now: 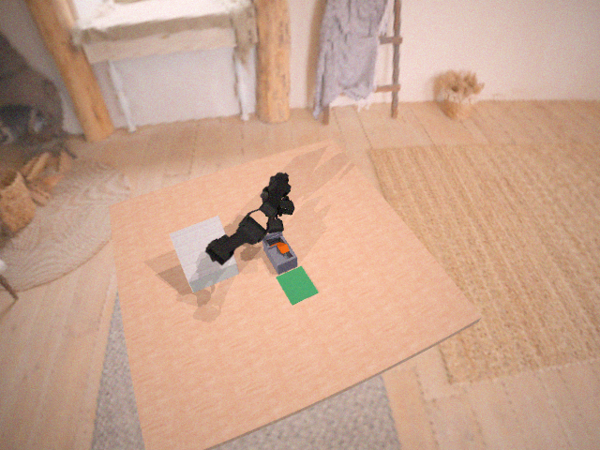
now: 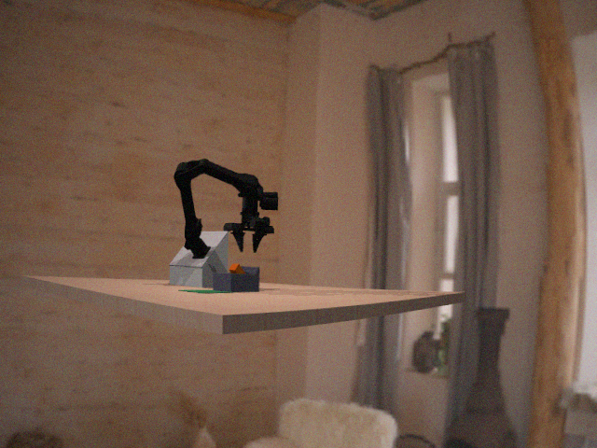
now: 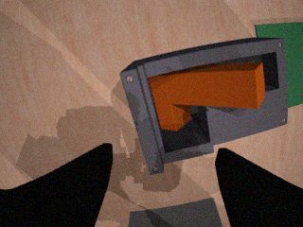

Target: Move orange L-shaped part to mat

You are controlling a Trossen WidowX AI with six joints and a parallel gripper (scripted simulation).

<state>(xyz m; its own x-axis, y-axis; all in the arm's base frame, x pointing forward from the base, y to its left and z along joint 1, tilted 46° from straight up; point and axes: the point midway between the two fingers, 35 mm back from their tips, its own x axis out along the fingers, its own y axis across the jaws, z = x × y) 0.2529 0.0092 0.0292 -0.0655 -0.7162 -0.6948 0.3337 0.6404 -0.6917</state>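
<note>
Now: the orange L-shaped part 100 mm below my gripper tip, 30 mm to the right of it and 10 mm behind it. Round my gripper tip: green mat 210 mm to the right, 160 mm below, 20 mm behind.
</note>
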